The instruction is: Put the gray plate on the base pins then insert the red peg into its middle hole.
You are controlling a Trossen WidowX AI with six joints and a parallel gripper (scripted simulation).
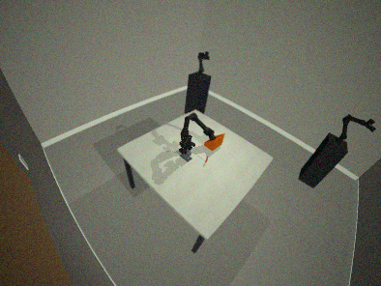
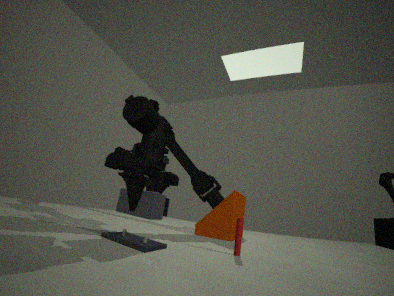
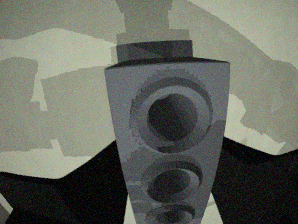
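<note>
The dark base is 60 mm below my gripper tip. The rest, counted from my gripper tip: red peg 100 mm behind, 190 mm to the left, 20 mm below; then gray plate 30 mm above.
</note>
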